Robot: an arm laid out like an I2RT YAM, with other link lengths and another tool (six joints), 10 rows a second.
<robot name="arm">
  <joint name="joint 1" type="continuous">
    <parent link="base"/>
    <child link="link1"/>
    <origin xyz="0 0 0.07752"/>
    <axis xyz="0 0 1"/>
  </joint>
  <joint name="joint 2" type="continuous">
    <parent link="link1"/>
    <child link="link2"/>
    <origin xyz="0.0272 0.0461 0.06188"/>
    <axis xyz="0 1 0"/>
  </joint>
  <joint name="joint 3" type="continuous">
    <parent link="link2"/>
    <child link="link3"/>
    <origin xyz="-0.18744 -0.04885 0"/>
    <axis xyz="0 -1 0"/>
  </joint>
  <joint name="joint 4" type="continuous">
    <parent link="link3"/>
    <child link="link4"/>
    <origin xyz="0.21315 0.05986 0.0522"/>
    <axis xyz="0 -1 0"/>
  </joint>
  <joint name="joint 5" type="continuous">
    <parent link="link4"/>
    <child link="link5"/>
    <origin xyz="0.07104 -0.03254 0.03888"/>
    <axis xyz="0 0 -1"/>
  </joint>
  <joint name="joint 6" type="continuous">
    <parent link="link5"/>
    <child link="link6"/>
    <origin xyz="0.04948 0 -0.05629"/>
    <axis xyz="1 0 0"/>
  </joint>
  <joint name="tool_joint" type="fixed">
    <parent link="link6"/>
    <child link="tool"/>
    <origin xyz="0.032 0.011 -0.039" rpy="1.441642 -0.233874 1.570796"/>
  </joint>
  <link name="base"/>
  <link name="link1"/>
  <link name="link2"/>
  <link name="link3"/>
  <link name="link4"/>
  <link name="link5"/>
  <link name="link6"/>
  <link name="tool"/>
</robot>
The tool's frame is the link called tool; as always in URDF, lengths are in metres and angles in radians. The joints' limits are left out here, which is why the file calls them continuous.
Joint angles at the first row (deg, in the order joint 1, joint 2, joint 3, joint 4, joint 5, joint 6):
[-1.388, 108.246, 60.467, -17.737, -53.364, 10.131]
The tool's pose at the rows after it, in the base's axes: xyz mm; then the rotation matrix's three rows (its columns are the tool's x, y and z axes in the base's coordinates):
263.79 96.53 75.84; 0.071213 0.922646 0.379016; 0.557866 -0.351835 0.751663; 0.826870 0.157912 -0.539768
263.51 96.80 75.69; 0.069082 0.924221 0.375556; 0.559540 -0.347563 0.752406; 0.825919 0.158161 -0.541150
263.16 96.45 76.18; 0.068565 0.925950 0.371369; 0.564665 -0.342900 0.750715; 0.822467 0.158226 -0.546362
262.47 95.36 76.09; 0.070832 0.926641 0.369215; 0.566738 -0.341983 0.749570; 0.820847 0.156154 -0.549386
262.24 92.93 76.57; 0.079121 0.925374 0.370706; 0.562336 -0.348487 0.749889; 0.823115 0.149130 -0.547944
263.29 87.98 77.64; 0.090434 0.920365 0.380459; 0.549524 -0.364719 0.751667; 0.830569 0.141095 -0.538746
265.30 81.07 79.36; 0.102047 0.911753 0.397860; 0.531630 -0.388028 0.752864; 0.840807 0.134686 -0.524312
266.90 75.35 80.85; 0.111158 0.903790 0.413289; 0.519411 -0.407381 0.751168; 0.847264 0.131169 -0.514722
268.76 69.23 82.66; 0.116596 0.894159 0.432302; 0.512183 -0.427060 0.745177; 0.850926 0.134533 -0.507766
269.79 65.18 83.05; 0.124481 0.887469 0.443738; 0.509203 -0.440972 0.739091; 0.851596 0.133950 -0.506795
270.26 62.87 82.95; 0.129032 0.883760 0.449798; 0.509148 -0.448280 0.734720; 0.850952 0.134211 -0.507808
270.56 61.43 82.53; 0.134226 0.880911 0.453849; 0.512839 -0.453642 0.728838; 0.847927 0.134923 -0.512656
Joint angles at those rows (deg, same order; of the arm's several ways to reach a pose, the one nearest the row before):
[-0.733, 108.334, 60.774, -18.482, -52.555, 9.824]
[-0.646, 108.442, 60.926, -18.788, -52.533, 9.517]
[-0.644, 108.467, 61.277, -19.681, -52.314, 8.951]
[-0.841, 108.467, 61.321, -20.250, -52.271, 8.514]
[-1.410, 108.441, 61.319, -20.732, -52.599, 8.361]
[-2.611, 108.444, 61.321, -20.950, -53.451, 8.361]
[-4.273, 108.378, 61.320, -20.949, -54.588, 8.470]
[-5.607, 108.248, 61.321, -20.973, -55.309, 8.578]
[-6.961, 107.918, 61.319, -20.970, -55.702, 8.580]
[-7.835, 107.854, 61.321, -20.993, -55.768, 8.645]
[-8.316, 107.854, 61.320, -21.037, -55.702, 8.601]
[-8.578, 107.854, 61.320, -21.102, -55.353, 8.601]

